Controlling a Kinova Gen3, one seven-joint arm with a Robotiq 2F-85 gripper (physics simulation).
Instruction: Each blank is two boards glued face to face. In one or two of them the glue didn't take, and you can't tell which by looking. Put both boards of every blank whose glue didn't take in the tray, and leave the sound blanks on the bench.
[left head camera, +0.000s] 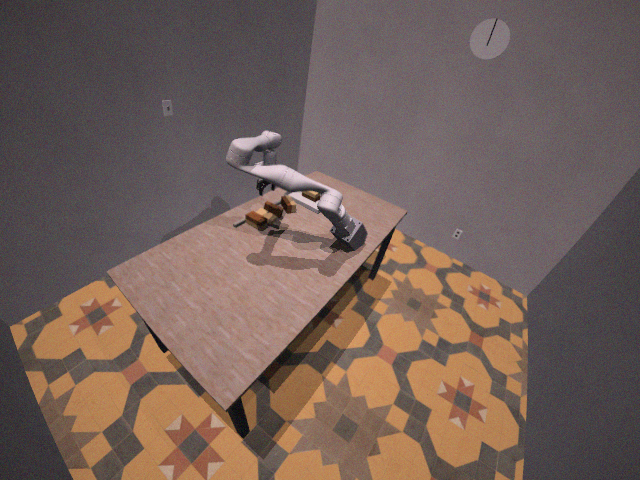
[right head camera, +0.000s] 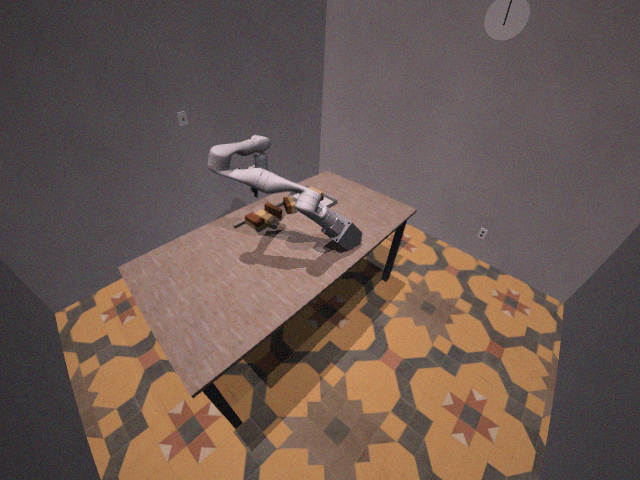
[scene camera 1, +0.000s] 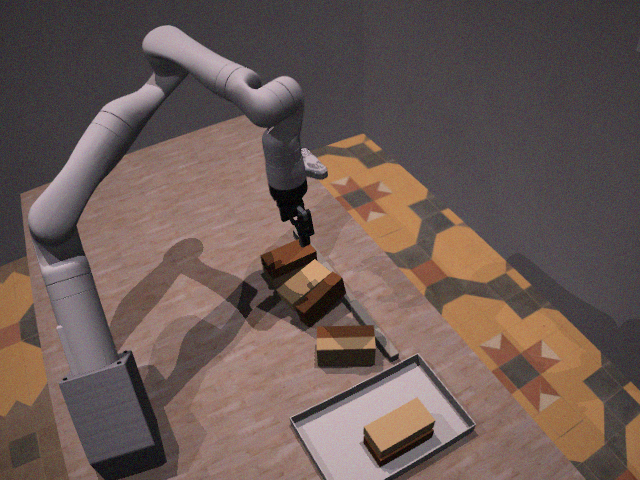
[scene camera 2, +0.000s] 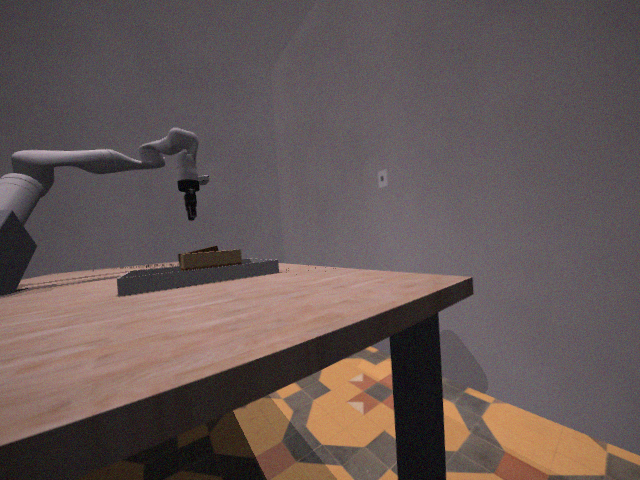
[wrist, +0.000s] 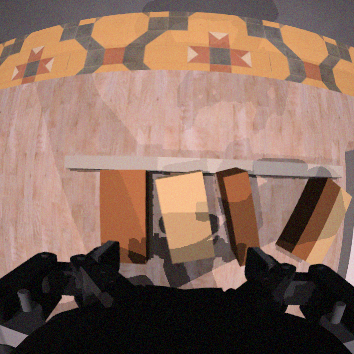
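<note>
My gripper is open and empty, above the near ends of the blocks at the left of the wrist view. There, a wide brown-topped block is leftmost. A light-topped block lies beside it, slightly turned. A narrower brown-topped block is third. A tilted-round blank shows brown and light boards side by side. Another blank, light board over dark, lies in the tray. Lower boards are partly hidden.
A thin grey strip runs along the far ends of the blocks on the table. The tray stands past the strip's end. The arm's grey base stands on the table's opposite side. The table edge lies beyond the strip.
</note>
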